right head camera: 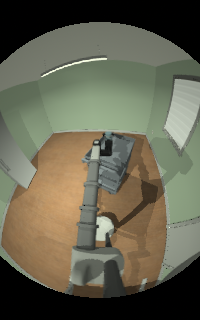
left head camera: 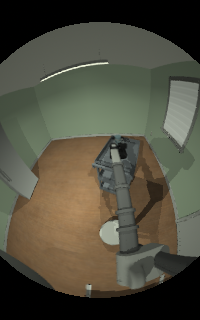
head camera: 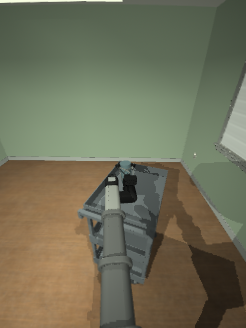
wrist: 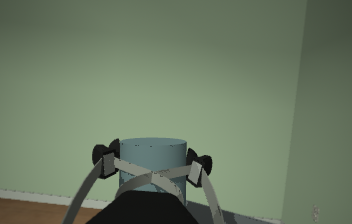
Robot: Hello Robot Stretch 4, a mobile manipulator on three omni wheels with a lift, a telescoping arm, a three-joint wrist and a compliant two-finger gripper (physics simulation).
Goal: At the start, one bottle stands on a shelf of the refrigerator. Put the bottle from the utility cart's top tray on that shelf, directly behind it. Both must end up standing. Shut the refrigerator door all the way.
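Where they show: gripper, fingertip midpoint: (right head camera: 107,132) (left head camera: 116,136) (head camera: 125,164); robot's base, origin of the base link: (right head camera: 100,227) (left head camera: 112,231).
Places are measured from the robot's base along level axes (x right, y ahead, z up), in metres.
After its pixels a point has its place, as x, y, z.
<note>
A blue-grey cylindrical bottle (head camera: 125,163) @[0.091, 0.882, 1.062] (wrist: 152,154) @[0.090, 0.854, 1.055] is held upright between the two fingertips of my gripper (head camera: 125,166) @[0.092, 0.912, 1.040] (wrist: 153,155) @[0.092, 0.912, 1.040], which is shut on it. The arm is stretched out over the grey utility cart (head camera: 153,187) @[0.335, 0.984, 0.767] (left head camera: 132,156) @[0.301, 0.857, 0.766] (right head camera: 123,148) @[0.305, 0.970, 0.766], and the bottle is near the far end of its top tray. The bottle's lower part is hidden by the wrist and fingers, so its height above the tray cannot be told. The refrigerator (left head camera: 17,172) @[-1.828, 0.779, 0.644] (right head camera: 16,162) @[-1.828, 0.782, 0.657] shows in part at the left edge, with its handle. Its shelf and the bottle there do not show.
A green wall rises behind the cart, and a window (left head camera: 181,110) @[1.366, 1.246, 1.411] (right head camera: 183,112) @[1.365, 1.241, 1.382] is in the right wall. Wooden floor (head camera: 40,225) @[-0.889, 1.306, -0.027] lies left of the cart. A white rounded object (left head camera: 109,233) @[-0.059, -0.015, 0.187] (right head camera: 104,228) @[0.068, -0.002, 0.187] is low beside the arm.
</note>
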